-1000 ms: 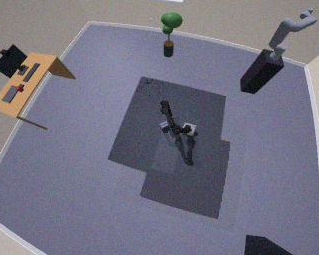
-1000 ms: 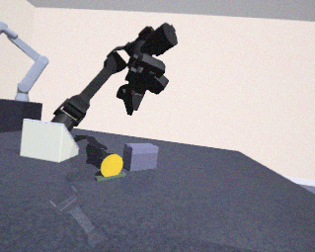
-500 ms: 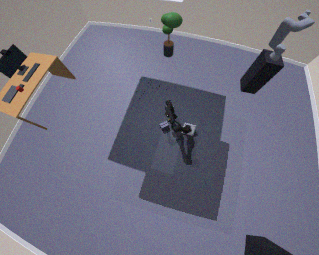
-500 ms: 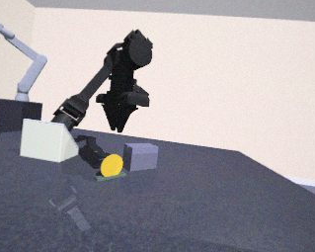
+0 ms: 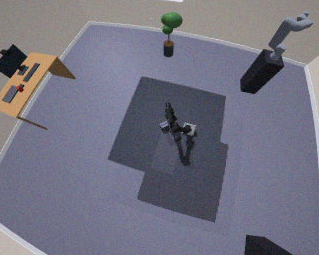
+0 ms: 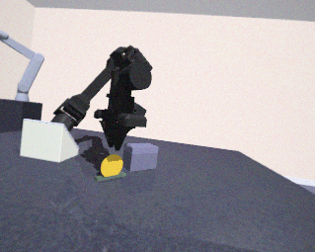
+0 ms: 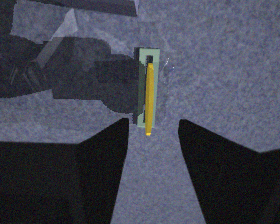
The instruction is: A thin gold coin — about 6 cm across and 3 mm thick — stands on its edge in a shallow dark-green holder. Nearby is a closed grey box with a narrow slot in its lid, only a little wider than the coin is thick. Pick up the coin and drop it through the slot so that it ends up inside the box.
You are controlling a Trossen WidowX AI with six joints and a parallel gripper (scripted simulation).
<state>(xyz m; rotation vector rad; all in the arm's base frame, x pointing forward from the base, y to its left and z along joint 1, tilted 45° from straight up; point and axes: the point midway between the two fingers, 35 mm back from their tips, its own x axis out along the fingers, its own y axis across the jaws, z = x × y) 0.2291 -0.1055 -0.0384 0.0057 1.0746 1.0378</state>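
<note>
Right now my gripper tip is 50 mm above the gold coin.
</note>
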